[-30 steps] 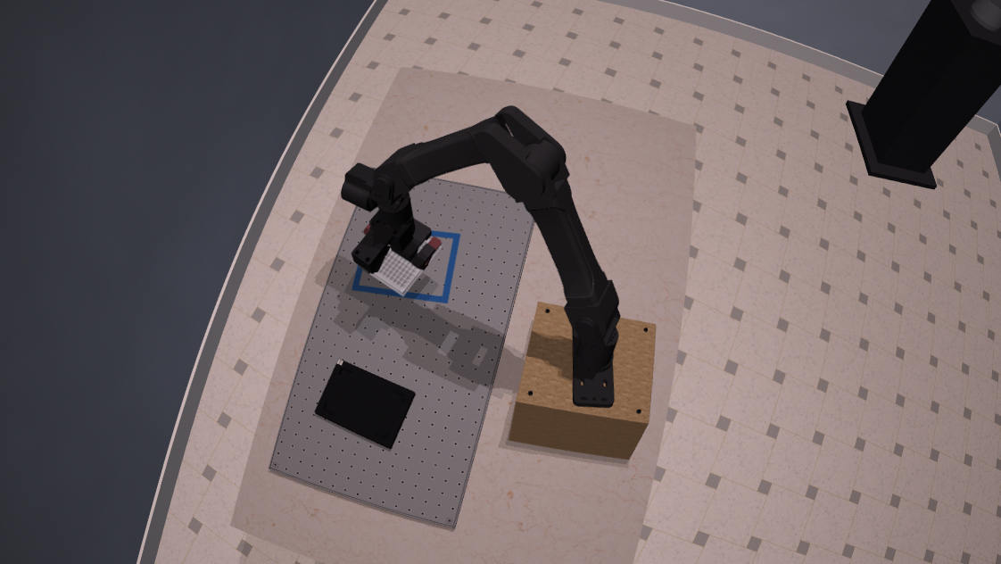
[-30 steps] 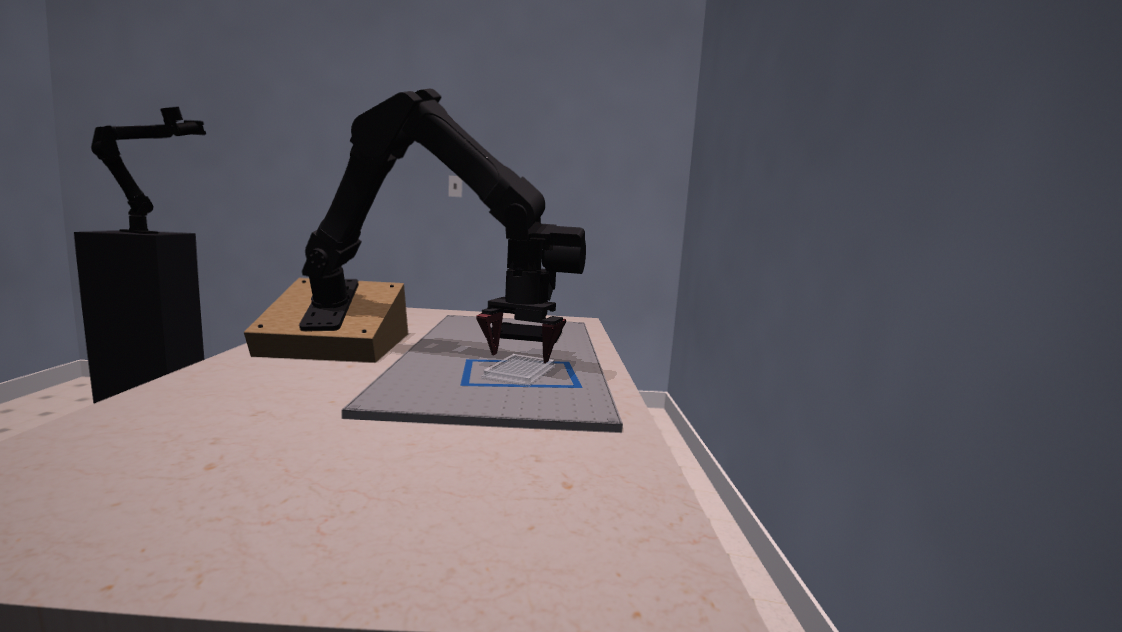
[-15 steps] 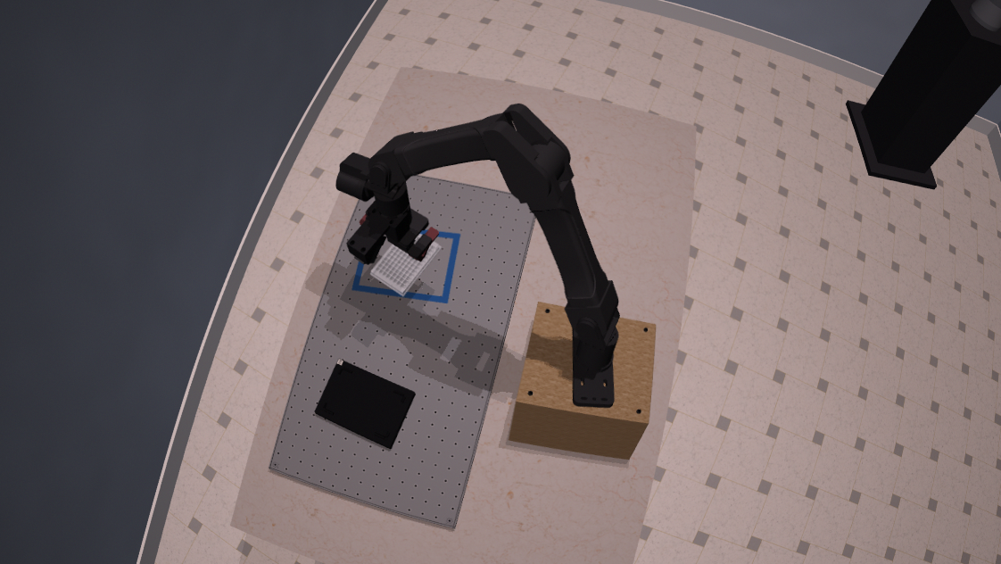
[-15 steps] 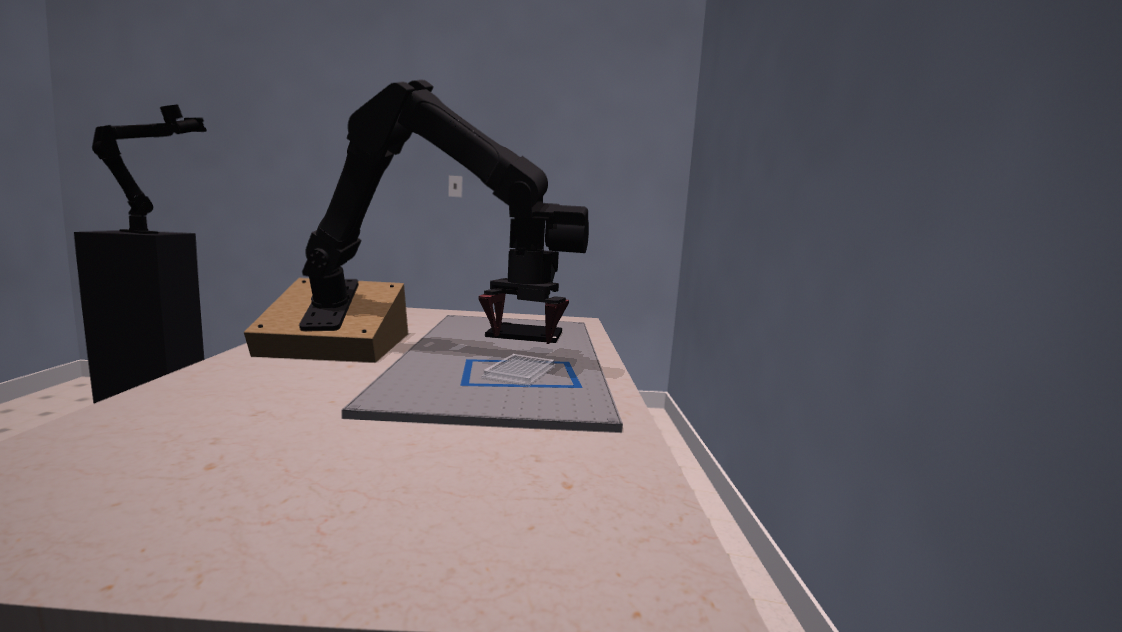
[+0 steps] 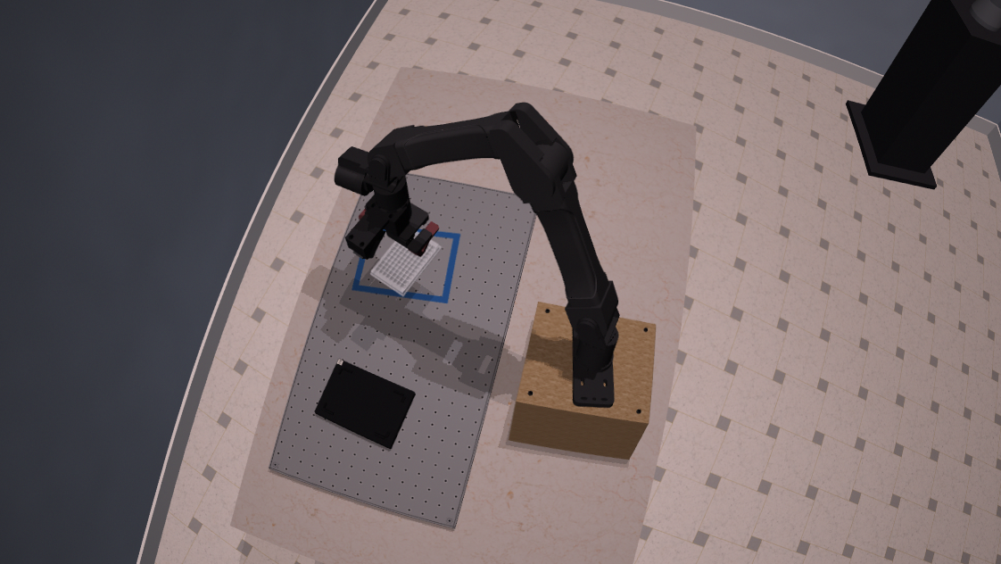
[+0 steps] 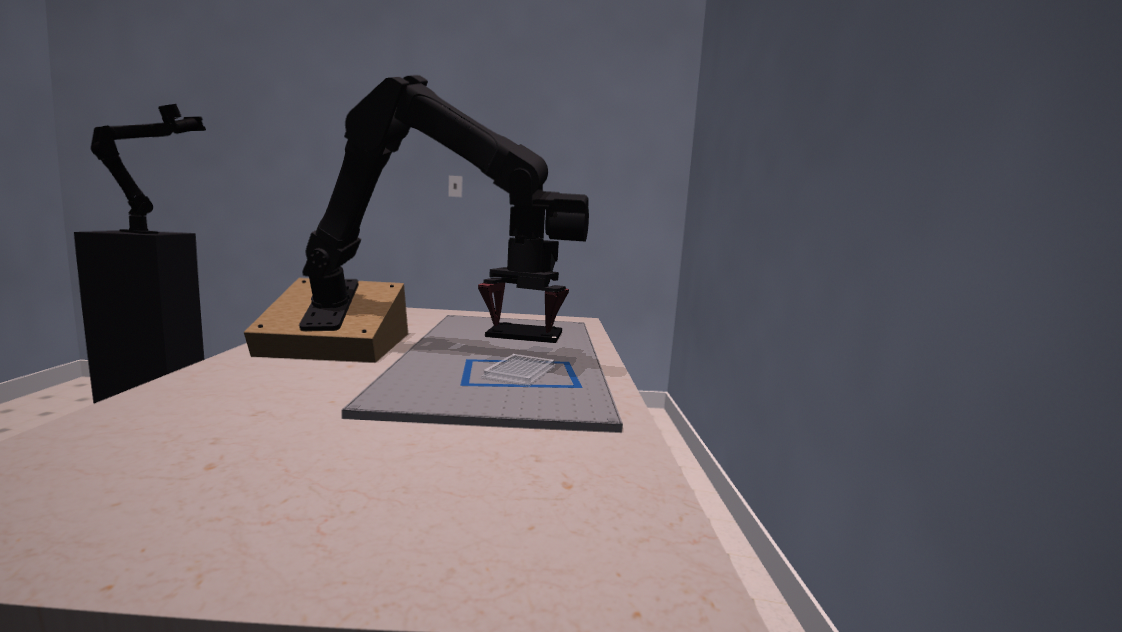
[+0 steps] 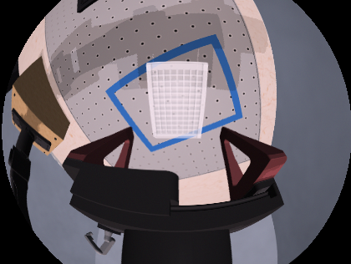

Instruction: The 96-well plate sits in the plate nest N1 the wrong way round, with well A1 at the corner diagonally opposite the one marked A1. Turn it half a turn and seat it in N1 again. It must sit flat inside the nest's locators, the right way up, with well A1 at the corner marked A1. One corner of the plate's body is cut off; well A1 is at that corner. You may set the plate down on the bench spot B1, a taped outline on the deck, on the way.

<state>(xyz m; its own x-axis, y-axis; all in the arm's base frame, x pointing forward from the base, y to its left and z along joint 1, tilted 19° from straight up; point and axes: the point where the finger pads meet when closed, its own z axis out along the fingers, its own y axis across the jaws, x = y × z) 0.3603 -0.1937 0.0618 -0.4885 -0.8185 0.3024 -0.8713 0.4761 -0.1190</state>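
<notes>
Now: hand 80 mm above the 96-well plate. Also, from my hand: black plate nest N1: 300 mm to the left, 80 mm below, 40 mm ahead; A1 label: 230 mm to the left, 100 mm ahead, 80 mm below.
</notes>
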